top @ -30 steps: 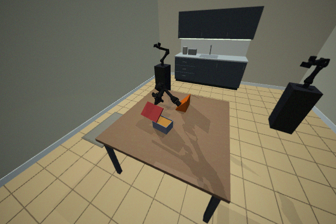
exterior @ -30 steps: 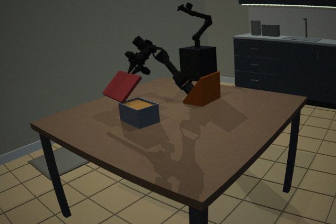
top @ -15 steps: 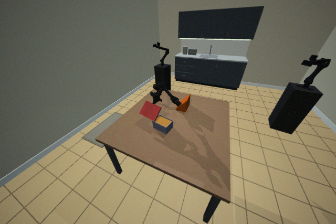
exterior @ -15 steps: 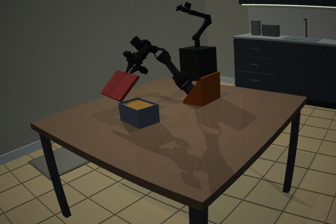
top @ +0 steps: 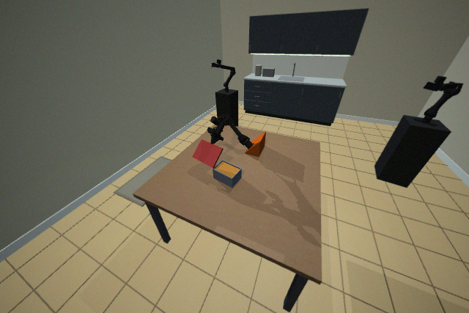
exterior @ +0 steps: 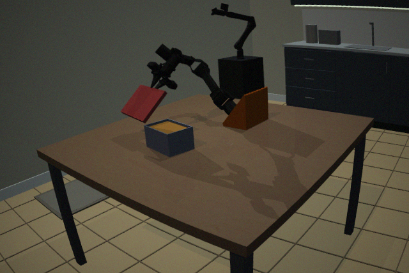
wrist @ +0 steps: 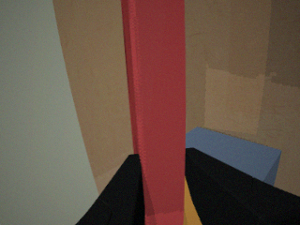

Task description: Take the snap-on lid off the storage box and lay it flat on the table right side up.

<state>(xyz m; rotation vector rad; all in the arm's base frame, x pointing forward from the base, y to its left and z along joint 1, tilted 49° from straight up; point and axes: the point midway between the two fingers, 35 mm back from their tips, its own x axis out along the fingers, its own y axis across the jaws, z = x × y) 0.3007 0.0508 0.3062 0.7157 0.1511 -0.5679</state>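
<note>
Right now the red lid is 60 mm ahead of my gripper tip and 50 mm below it. Round my gripper tip: grey-blue storage box: 190 mm to the left, 180 mm below, 70 mm ahead.
</note>
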